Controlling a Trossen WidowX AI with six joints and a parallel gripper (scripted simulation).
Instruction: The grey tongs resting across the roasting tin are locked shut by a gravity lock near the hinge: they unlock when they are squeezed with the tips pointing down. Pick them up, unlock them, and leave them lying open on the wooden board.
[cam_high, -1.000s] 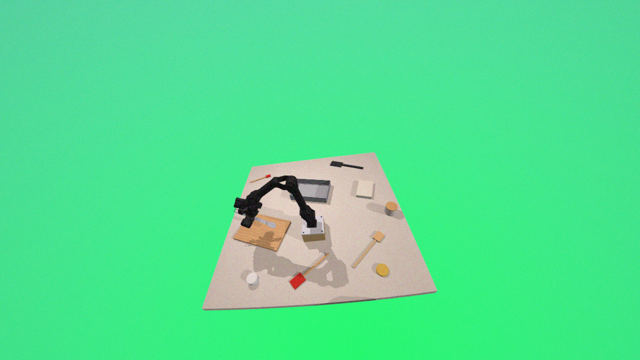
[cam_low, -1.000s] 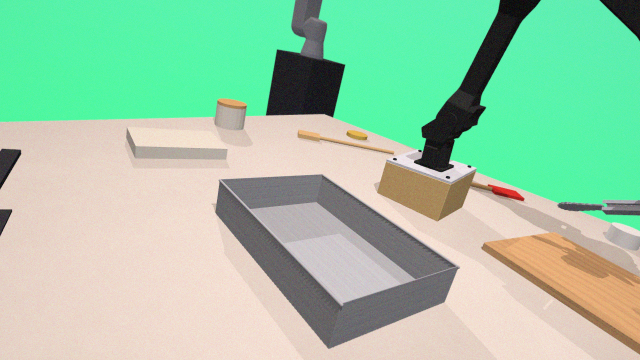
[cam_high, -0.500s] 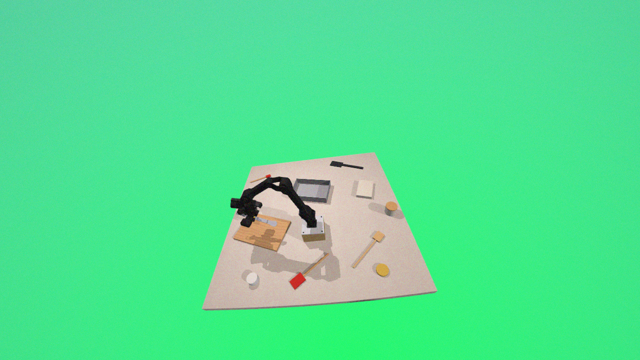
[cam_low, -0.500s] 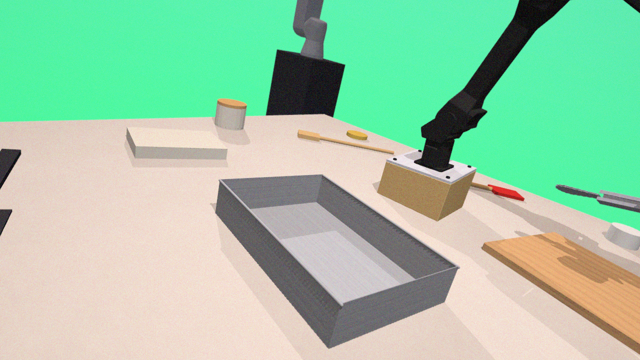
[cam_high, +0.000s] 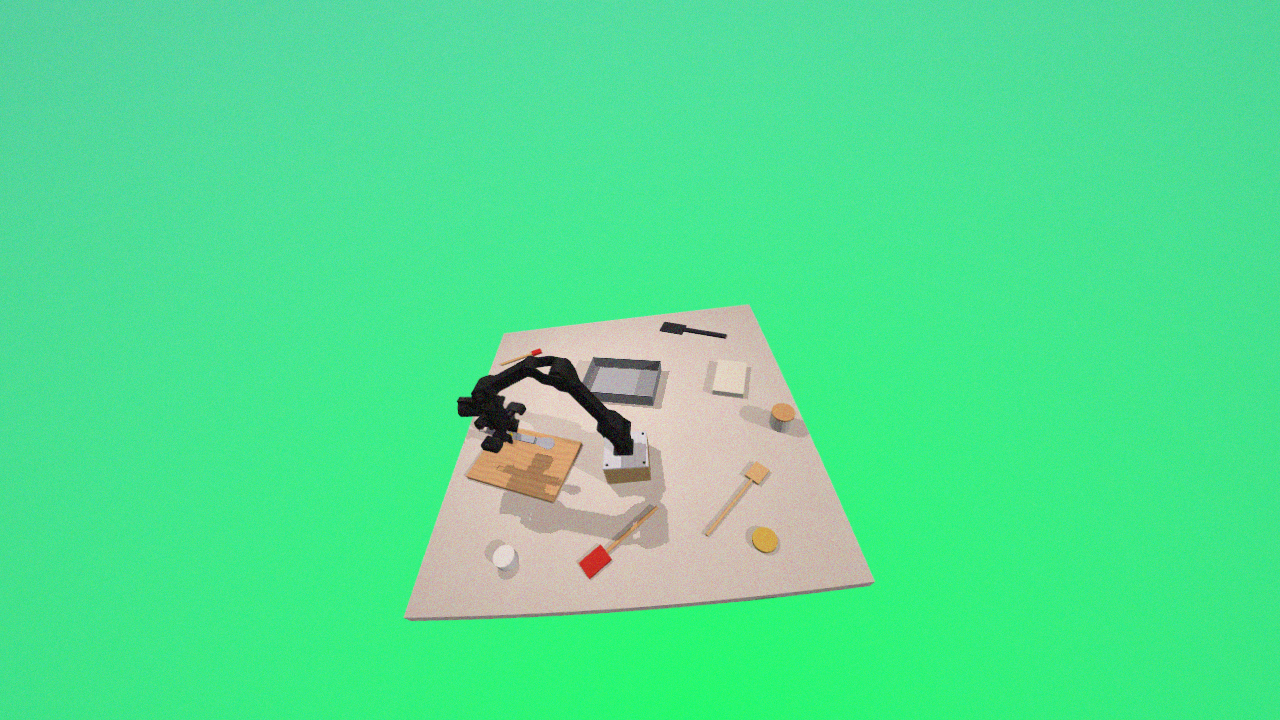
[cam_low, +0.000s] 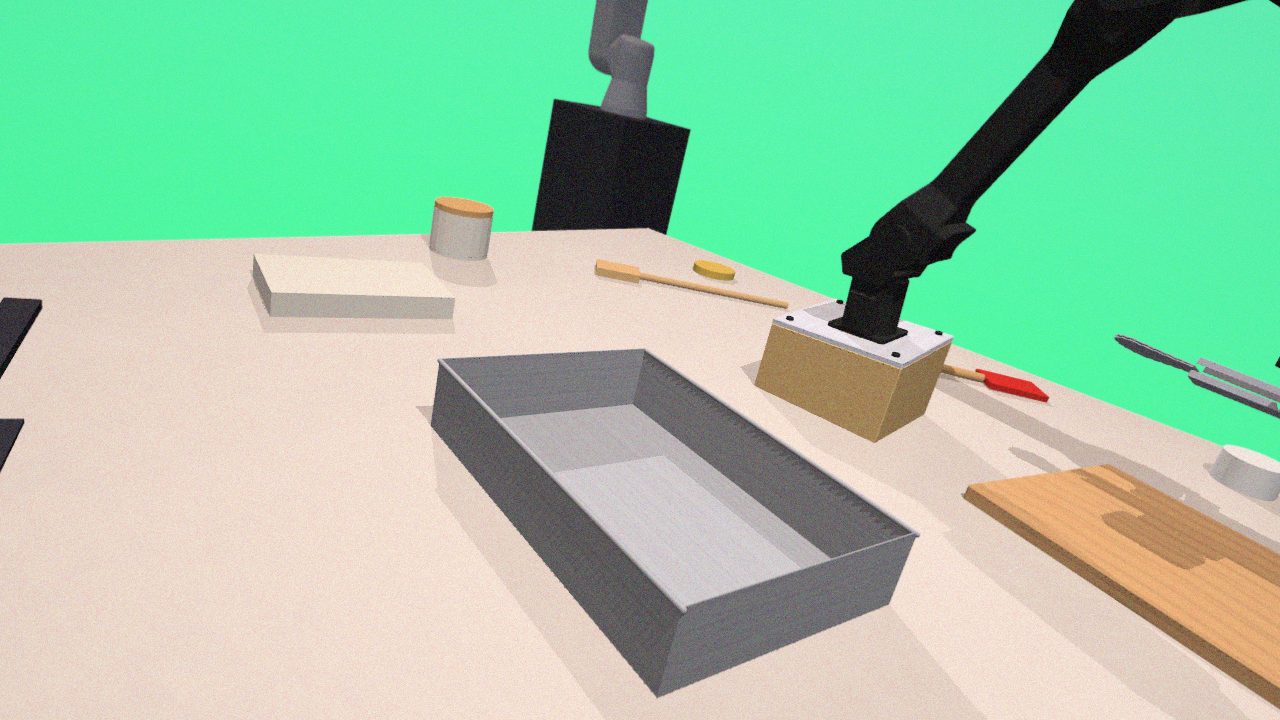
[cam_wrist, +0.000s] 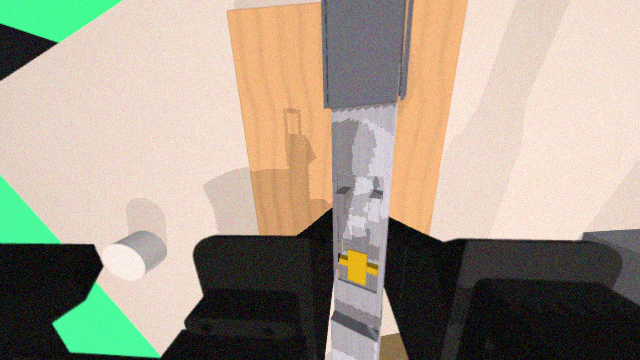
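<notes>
The wooden board is 12 cm below my gripper tip. Round my gripper tip: yellow lock piece 1 cm to the right, 4 cm above; white puck 35 cm behind, 2 cm to the right, 11 cm below; red spatula 31 cm behind, 34 cm to the right, 12 cm below.
</notes>
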